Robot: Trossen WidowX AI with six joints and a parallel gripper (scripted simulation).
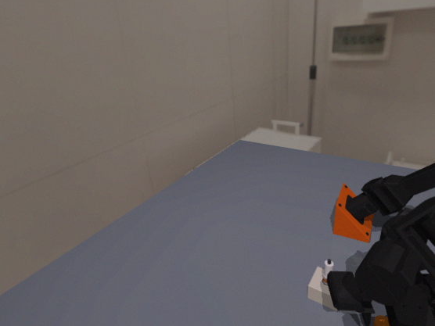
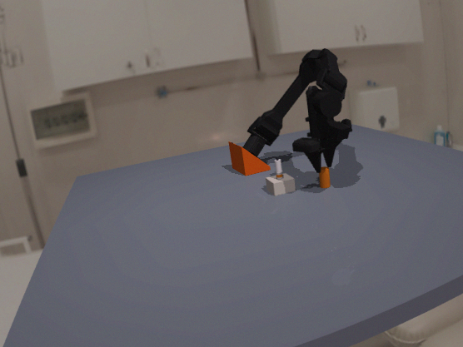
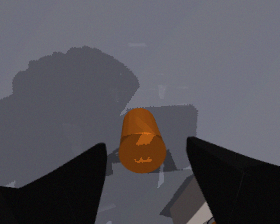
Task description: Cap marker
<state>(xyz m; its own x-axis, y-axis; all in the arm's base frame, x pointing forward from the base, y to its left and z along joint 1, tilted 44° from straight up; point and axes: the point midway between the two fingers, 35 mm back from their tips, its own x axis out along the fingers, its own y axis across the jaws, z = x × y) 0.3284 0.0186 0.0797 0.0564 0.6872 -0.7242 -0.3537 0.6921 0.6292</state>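
Now: gripper tip 2 cm above the orange cap. The rest, counted from my gripper tip: white marker 10 cm to the right, 7 cm behind, 2 cm above; block 10 cm to the right, 7 cm behind, 3 cm below.
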